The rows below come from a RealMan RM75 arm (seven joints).
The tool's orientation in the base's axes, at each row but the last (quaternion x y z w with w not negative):
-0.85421 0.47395 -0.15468 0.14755
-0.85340 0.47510 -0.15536 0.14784
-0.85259 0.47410 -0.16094 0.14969
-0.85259 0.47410 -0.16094 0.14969
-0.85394 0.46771 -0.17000 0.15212
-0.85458 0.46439 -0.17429 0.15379
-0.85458 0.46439 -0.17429 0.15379
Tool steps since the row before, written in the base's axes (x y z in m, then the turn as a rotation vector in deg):
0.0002 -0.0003 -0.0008 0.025 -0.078 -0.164
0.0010 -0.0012 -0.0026 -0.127 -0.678 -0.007
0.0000 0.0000 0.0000 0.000 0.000 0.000
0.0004 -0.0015 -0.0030 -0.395 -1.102 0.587
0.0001 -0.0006 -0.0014 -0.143 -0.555 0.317
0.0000 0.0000 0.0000 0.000 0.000 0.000
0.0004 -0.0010 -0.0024 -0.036 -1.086 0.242
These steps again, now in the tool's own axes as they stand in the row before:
0.0003 0.0003 0.0008 0.059 0.086 0.151
0.0012 0.0009 0.0026 0.517 0.442 -0.116
0.0000 0.0000 0.0000 0.000 0.000 0.000
0.0011 0.0017 0.0027 0.825 0.618 -0.808
0.0004 0.0008 0.0012 0.447 0.261 -0.402
0.0000 0.0000 0.0000 0.000 0.000 0.000
0.0007 0.0012 0.0022 0.939 0.490 -0.341

